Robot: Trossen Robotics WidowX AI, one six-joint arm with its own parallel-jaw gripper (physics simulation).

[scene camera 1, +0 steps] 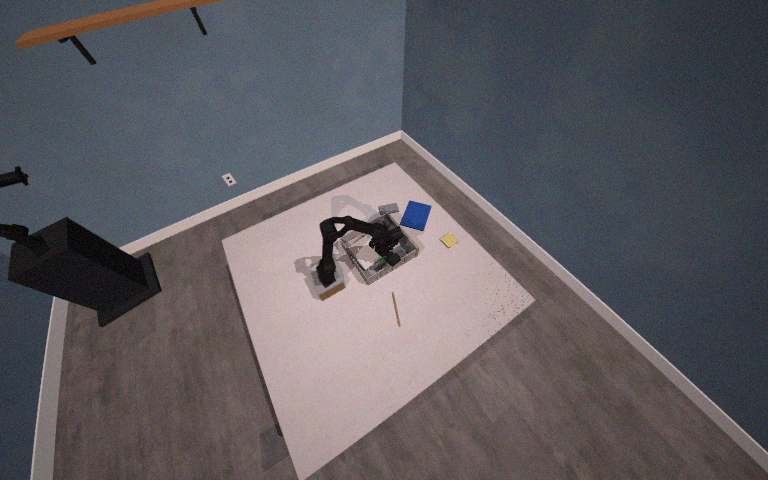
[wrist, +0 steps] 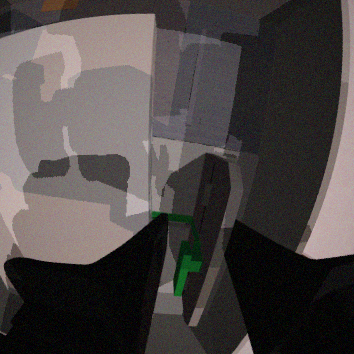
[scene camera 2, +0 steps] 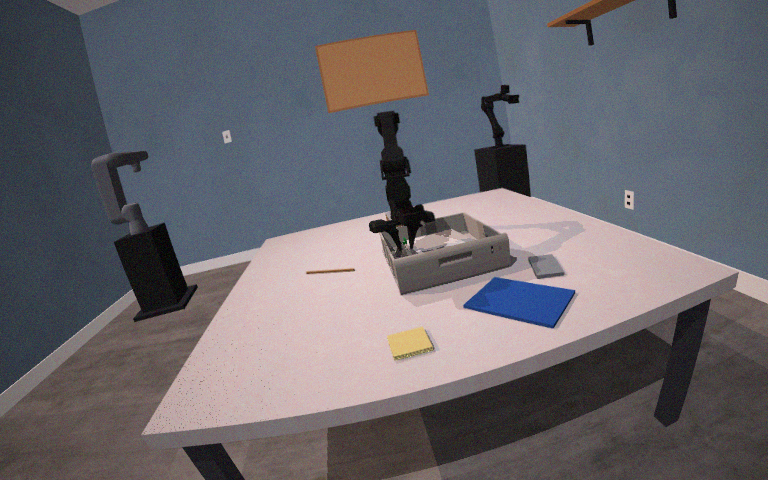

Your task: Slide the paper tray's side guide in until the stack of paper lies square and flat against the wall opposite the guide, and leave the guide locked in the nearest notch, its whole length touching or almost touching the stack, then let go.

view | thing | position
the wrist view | my gripper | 192,219
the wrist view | white paper stack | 84,87
